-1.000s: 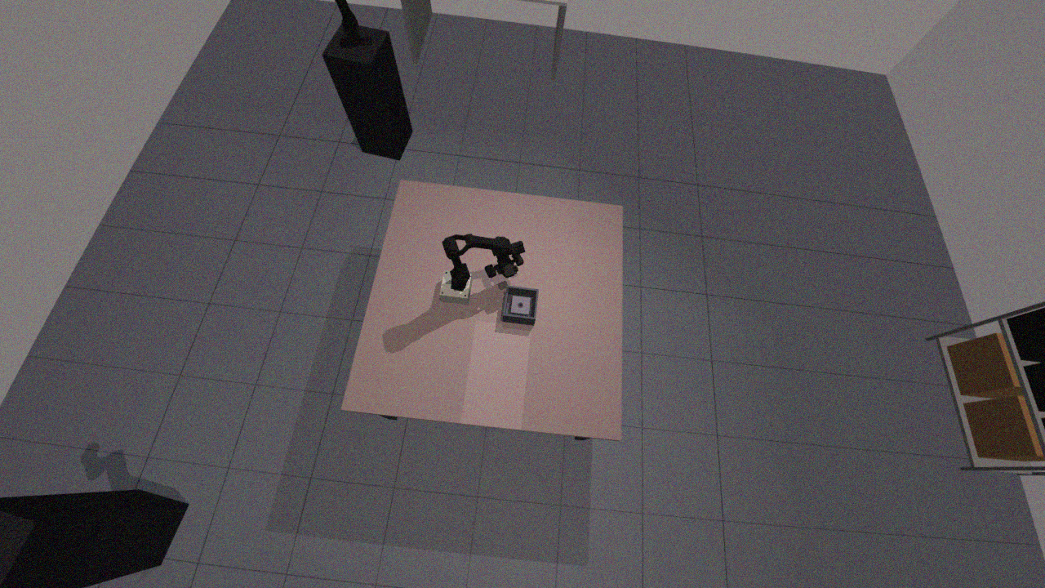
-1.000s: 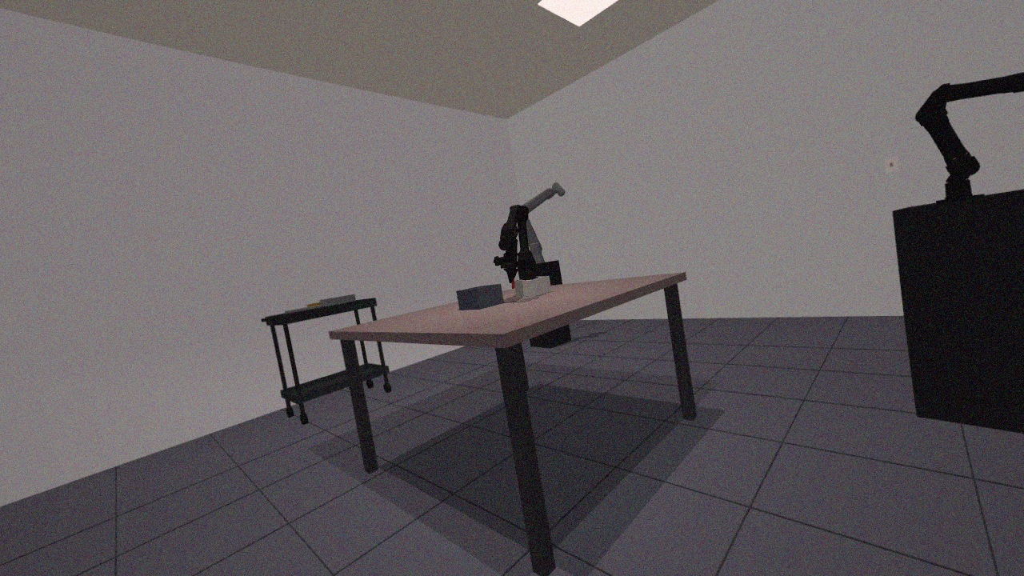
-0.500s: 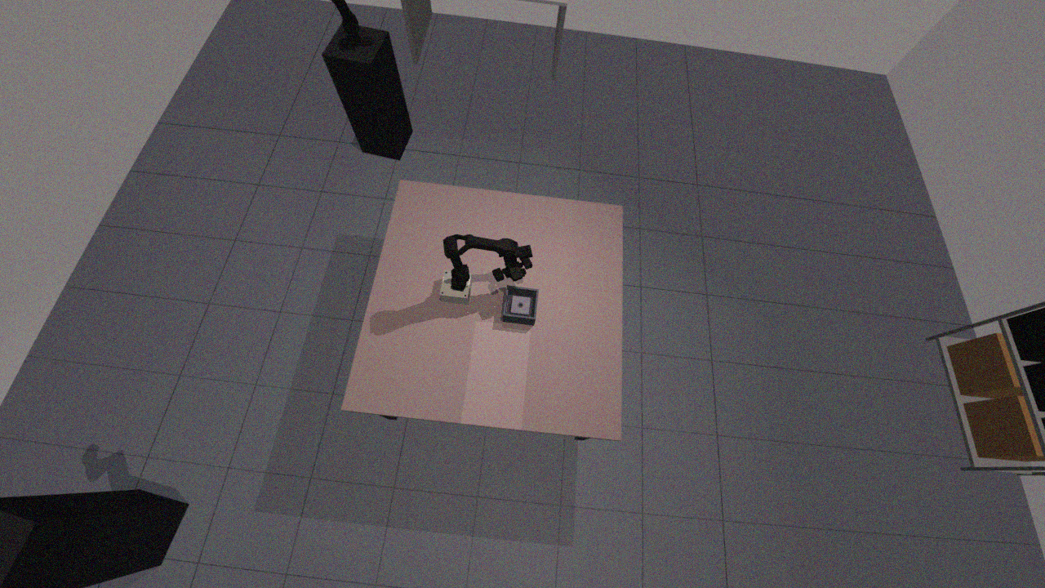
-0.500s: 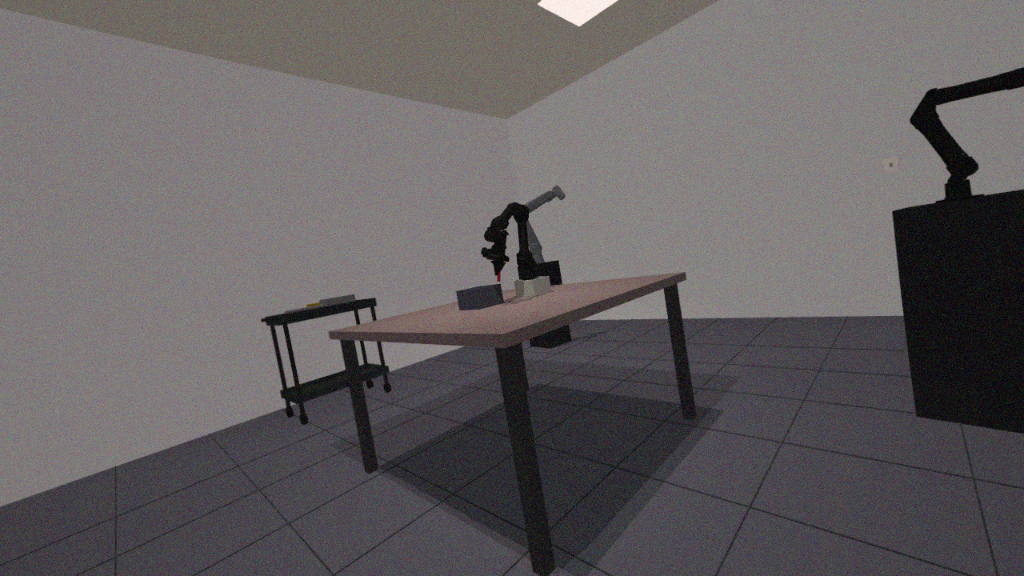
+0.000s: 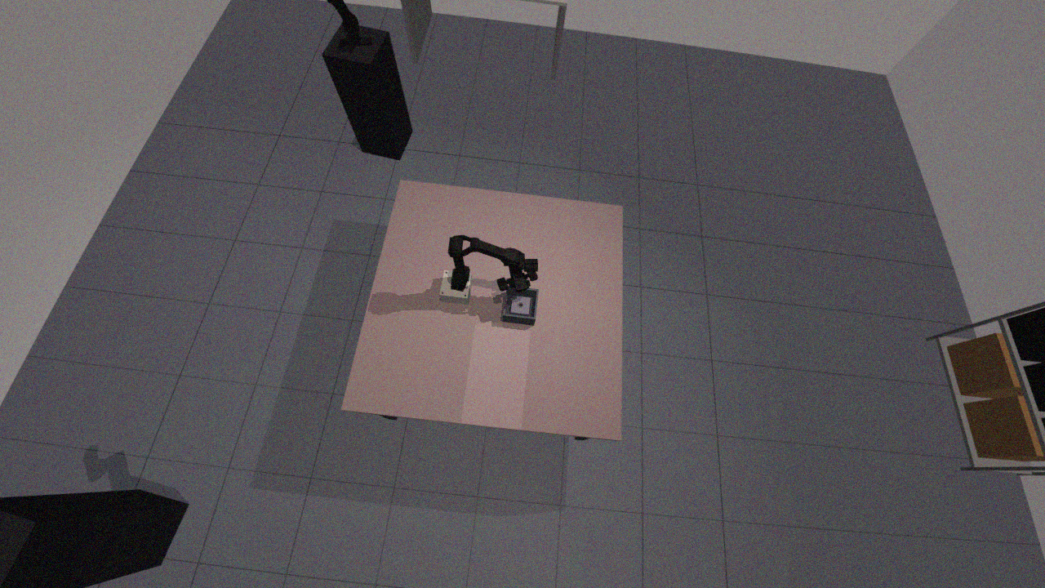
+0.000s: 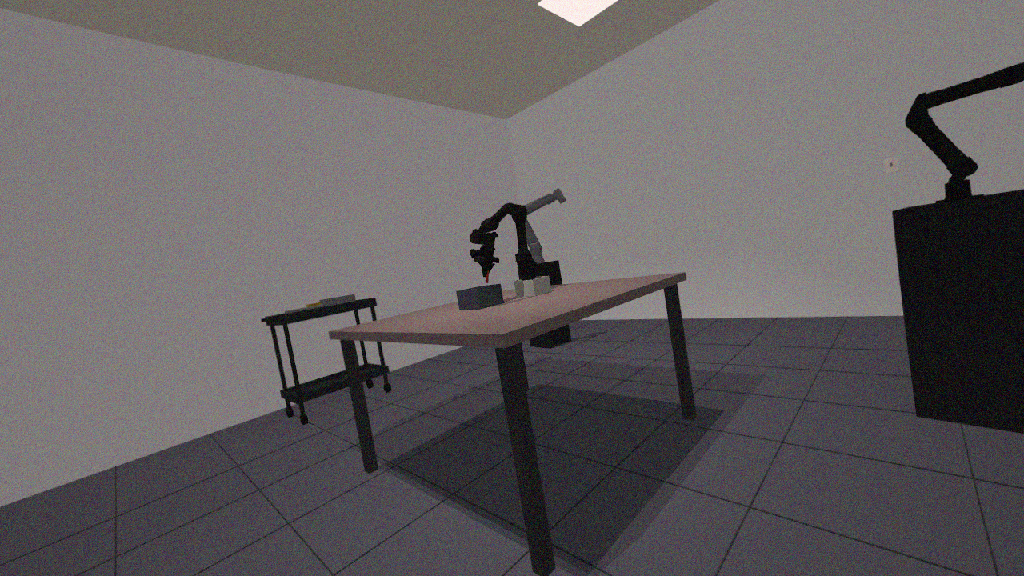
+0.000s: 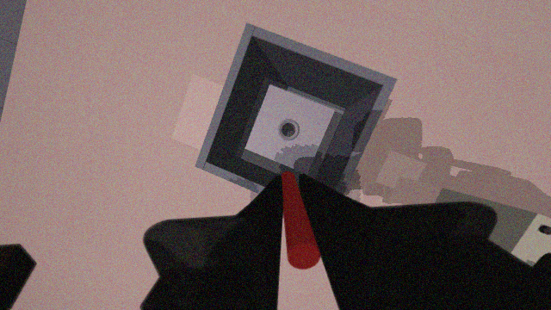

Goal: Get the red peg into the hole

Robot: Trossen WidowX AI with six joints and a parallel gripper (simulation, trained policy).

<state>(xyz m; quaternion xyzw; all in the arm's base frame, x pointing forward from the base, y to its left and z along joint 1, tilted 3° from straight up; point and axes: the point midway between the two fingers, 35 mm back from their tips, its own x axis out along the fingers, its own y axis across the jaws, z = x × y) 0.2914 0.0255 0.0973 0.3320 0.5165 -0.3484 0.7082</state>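
The small red peg lies 1 cm behind my gripper tip, 1 cm to the left of it and 1 cm above it. The rest, counted from my gripper tip: dark box: 2 cm ahead, 4 cm to the right, 12 cm below; grey plate: 2 cm ahead, 4 cm to the right, 10 cm below.
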